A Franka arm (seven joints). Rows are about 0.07 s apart.
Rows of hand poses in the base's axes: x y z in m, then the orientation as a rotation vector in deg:
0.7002, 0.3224, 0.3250, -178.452, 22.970, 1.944
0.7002, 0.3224, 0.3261, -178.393, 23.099, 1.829
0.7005, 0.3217, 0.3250, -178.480, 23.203, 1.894
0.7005, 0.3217, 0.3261, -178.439, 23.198, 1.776
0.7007, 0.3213, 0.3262, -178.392, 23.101, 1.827
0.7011, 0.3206, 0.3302, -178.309, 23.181, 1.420
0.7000, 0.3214, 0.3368, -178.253, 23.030, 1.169
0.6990, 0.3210, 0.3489, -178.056, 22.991, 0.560
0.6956, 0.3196, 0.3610, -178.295, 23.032, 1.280
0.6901, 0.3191, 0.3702, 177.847, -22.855, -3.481
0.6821, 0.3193, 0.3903, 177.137, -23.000, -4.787
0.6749, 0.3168, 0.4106, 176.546, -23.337, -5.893
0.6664, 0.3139, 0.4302, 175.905, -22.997, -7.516
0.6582, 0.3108, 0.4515, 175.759, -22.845, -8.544
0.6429, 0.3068, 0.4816, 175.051, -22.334, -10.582
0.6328, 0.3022, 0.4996, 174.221, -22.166, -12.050
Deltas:
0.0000, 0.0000, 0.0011, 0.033, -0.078, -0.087
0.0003, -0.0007, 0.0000, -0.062, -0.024, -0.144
0.0003, -0.0007, 0.0011, -0.030, -0.104, -0.145
0.0005, -0.0011, 0.0012, 0.033, -0.079, -0.088
0.0009, -0.0018, 0.0052, 0.075, -0.345, -0.146
-0.0002, -0.0010, 0.0118, 0.131, -0.514, -0.057
-0.0012, -0.0014, 0.0239, 0.283, -0.924, -0.050
-0.0046, -0.0028, 0.0360, 0.098, -0.438, -0.054
-0.0101, -0.0033, 0.0452, -0.590, 1.070, 0.032
-0.0181, -0.0031, 0.0653, -1.133, 1.993, -0.111
-0.0253, -0.0056, 0.0856, -1.549, 2.773, -0.369
-0.0338, -0.0085, 0.1052, -2.025, 3.904, -0.198
-0.0420, -0.0116, 0.1265, -2.056, 4.581, -0.111
-0.0573, -0.0156, 0.1566, -2.533, 5.996, 0.166
-0.0674, -0.0202, 0.1746, -3.150, 7.069, 0.215

